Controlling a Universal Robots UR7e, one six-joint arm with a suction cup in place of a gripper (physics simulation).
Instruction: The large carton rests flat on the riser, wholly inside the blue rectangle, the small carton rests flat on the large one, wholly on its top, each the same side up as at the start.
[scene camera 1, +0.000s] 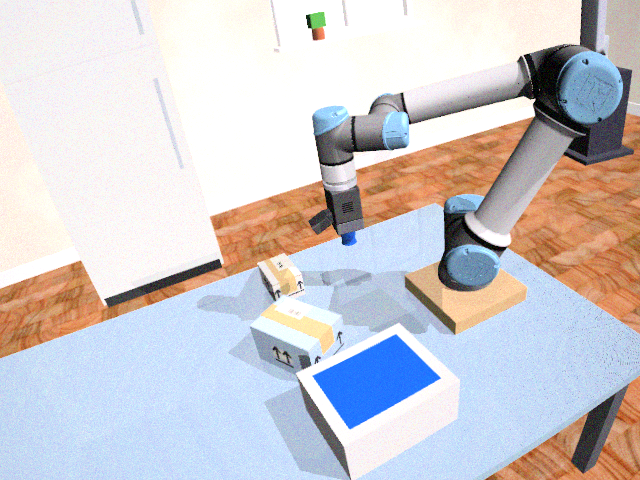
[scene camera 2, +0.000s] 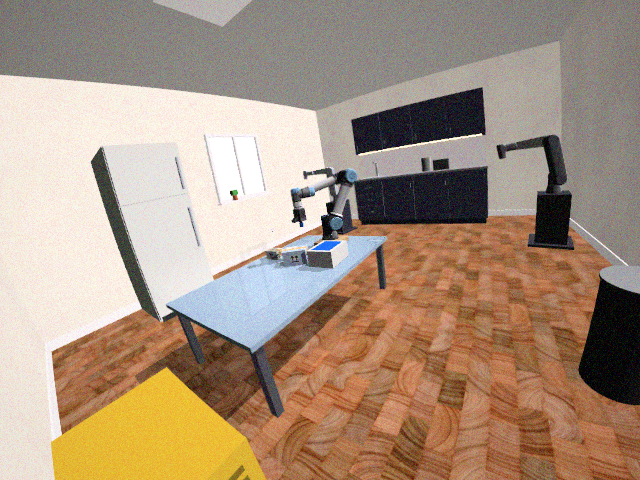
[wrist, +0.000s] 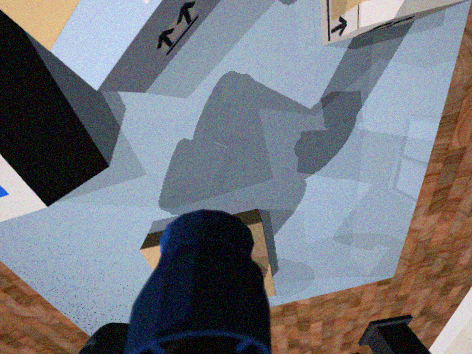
Labels:
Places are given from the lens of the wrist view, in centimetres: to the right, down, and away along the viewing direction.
suction cup (wrist: 205, 283): -1, 2, 4
large carton (wrist: 121, 53): -9, -10, 14
small carton (wrist: 335, 28): 12, -18, 21
The marked spots on the small carton and the suction cup are 30 cm apart.

